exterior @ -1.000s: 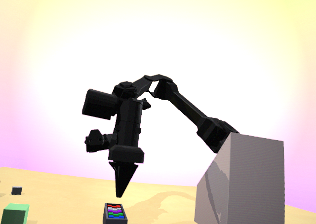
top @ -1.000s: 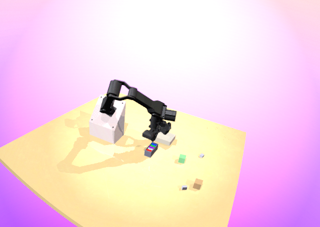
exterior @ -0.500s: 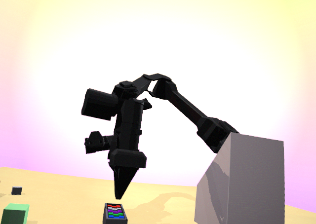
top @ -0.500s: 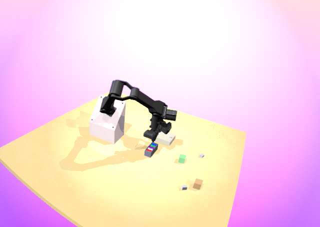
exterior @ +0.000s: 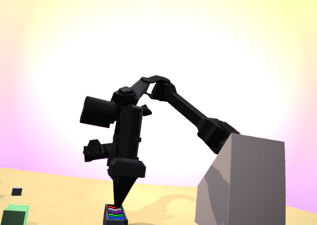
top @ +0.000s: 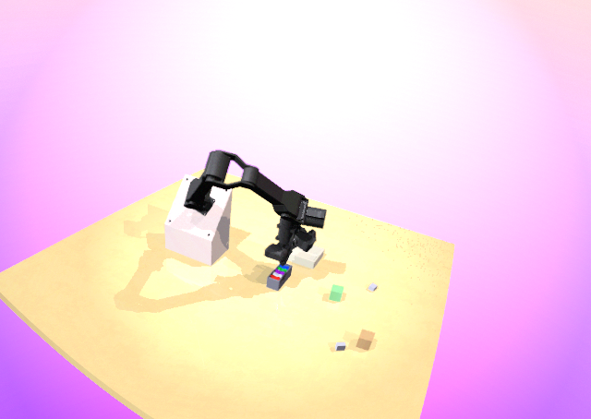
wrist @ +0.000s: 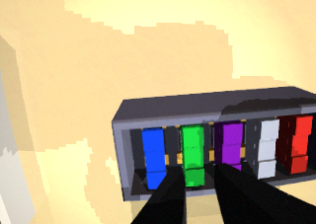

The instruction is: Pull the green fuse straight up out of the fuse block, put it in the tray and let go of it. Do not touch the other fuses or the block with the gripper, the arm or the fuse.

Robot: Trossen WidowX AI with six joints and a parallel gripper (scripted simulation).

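The green fuse is 3 cm below my gripper tip. Round my gripper tip: purple fuse (2 cm to the right, 3 cm below); then blue fuse (2 cm to the left, 3 cm below); then white fuse (4 cm to the right, 3 cm below).
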